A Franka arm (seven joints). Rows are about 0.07 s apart.
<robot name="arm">
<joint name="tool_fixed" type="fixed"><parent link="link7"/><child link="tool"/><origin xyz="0 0 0.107" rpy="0 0 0"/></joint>
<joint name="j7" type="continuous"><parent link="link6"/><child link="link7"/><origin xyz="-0.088 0 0" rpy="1.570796 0 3.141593"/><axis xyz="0 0 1"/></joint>
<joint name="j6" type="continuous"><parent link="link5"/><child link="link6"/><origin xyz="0 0 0" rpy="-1.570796 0 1.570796"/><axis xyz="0 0 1"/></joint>
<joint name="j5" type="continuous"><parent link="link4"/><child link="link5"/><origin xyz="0.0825 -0.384 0" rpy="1.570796 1.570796 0"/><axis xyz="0 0 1"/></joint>
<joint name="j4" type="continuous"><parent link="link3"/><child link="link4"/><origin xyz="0 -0.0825 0" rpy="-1.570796 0 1.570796"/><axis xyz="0 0 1"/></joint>
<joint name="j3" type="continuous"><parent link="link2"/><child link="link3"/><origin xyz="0.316 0 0" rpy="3.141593 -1.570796 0"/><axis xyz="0 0 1"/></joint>
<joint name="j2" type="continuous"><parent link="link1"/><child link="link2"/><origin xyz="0 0 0" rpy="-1.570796 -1.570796 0"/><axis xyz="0 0 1"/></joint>
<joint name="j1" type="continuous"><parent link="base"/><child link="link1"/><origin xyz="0 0 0.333" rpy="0 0 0"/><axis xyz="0 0 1"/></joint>
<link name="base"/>
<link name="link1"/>
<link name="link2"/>
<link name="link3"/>
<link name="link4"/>
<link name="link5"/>
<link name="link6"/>
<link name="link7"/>
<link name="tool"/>
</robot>
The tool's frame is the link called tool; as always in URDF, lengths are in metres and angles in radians. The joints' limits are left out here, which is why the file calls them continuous.
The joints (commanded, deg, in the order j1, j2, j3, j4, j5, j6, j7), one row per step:
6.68, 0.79, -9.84, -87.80, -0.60, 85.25, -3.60
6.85, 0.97, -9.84, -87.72, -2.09, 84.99, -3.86
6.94, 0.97, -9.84, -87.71, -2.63, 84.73, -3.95
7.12, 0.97, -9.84, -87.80, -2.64, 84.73, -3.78
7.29, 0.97, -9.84, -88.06, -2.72, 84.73, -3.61
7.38, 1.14, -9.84, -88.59, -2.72, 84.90, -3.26
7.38, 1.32, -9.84, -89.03, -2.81, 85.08, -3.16
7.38, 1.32, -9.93, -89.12, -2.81, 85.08, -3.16
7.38, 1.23, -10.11, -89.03, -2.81, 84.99, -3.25
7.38, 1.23, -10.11, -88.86, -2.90, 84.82, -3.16
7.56, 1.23, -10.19, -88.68, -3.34, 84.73, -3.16
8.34, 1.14, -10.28, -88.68, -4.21, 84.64, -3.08
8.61, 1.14, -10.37, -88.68, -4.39, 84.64, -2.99
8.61, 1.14, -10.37, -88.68, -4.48, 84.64, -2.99
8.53, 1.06, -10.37, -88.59, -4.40, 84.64, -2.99
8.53, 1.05, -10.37, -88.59, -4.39, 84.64, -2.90
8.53, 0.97, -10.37, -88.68, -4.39, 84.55, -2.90
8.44, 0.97, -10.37, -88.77, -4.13, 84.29, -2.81
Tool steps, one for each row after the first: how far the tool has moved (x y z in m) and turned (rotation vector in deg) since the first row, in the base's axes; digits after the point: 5 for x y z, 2 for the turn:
0.00037, -0.00120, -0.00135, -1.48, 0.44, 0.39
-0.00014, -0.00141, -0.00159, -2.00, 0.72, 0.54
-0.00008, 0.00030, -0.00231, -2.02, 0.81, 0.56
-0.00010, 0.00177, -0.00440, -2.10, 1.06, 0.56
0.00088, 0.00273, -0.01005, -2.13, 1.58, 0.32
0.00186, 0.00266, -0.01505, -2.24, 2.02, 0.23
0.00176, 0.00181, -0.01577, -2.23, 2.11, 0.14
0.00111, 0.00004, -0.01431, -2.22, 2.03, 0.05
0.00085, -0.00013, -0.01316, -2.31, 2.03, -0.05
0.00079, -0.00004, -0.01178, -2.76, 1.96, 0.03
0.00044, 0.00480, -0.01092, -3.63, 1.97, 0.62
0.00050, 0.00617, -0.01089, -3.82, 1.97, 0.71
0.00050, 0.00599, -0.01088, -3.91, 1.97, 0.71
0.00012, 0.00533, -0.00941, -3.82, 1.80, 0.62
0.00007, 0.00534, -0.00932, -3.82, 1.79, 0.53
-0.00055, 0.00528, -0.00941, -3.80, 1.89, 0.53
-0.00114, 0.00492, -0.01053, -3.53, 2.23, 0.35

